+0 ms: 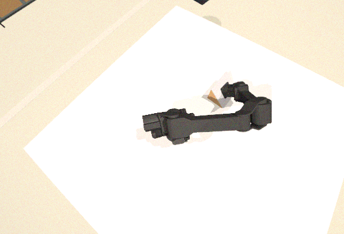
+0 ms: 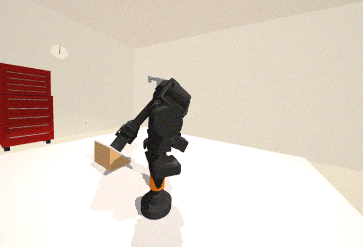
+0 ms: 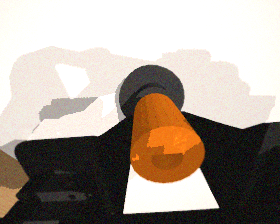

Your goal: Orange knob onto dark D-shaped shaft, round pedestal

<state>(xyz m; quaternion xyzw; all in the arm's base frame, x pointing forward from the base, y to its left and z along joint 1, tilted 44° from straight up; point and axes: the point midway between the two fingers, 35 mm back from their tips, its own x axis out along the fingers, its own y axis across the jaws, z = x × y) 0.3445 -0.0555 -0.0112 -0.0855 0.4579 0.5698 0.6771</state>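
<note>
The orange knob is 20 mm above my gripper tip. The rest, counted from my gripper tip: round pedestal 40 mm below.
</note>
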